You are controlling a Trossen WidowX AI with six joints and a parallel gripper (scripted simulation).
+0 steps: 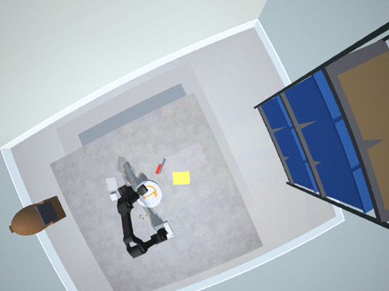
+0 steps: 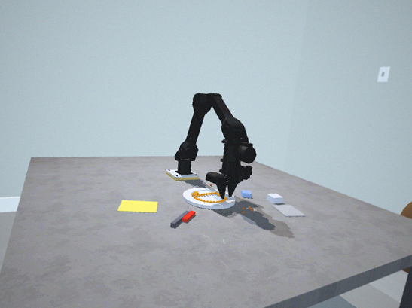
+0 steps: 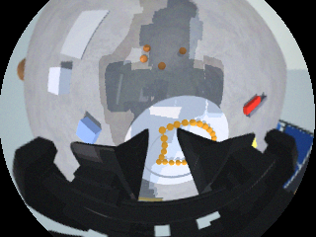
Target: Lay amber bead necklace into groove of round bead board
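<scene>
The round white bead board is 50 mm behind my gripper tip, 40 mm to the right of it and 10 mm below it. Round my gripper tip: white block 190 mm to the left, 80 mm ahead; then blue block 130 mm to the left, 10 mm below, 10 mm behind; then grey sheet 170 mm ahead, 150 mm to the left, 20 mm below.
</scene>
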